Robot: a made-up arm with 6 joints.
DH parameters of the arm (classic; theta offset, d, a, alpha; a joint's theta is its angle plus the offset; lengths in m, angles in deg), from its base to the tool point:
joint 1: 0 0.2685 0 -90
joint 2: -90 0 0.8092 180
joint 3: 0 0 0 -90
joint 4: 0 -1.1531 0 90
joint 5: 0 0.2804 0 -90
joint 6: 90 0 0 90
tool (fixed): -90 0 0 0
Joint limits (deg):
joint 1: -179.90..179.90
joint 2: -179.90..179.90
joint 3: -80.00..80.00
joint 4: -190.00..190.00
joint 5: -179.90..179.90
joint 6: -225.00..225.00
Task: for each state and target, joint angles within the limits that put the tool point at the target. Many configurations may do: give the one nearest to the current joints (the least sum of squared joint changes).
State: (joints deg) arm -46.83 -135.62 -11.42 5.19 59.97 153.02
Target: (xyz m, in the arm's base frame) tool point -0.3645 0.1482 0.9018
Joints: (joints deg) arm -66.93 -123.95 -51.74 -8.57 59.97 153.02
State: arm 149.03 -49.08 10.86 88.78 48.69 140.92
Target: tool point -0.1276 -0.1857 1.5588
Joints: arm 172.15 -58.18 -20.18 135.91 48.69 140.92
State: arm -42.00 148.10 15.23 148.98 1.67 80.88
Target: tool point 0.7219 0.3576 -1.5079
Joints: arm 9.30 143.39 60.25 147.38 1.67 80.88
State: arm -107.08 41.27 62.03 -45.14 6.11 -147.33
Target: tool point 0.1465 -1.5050 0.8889
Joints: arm -78.11 24.36 29.72 -53.53 6.11 -147.33
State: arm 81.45 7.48 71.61 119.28 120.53 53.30
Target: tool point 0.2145 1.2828 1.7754
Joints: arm 75.28 36.92 71.24 115.02 120.53 53.30
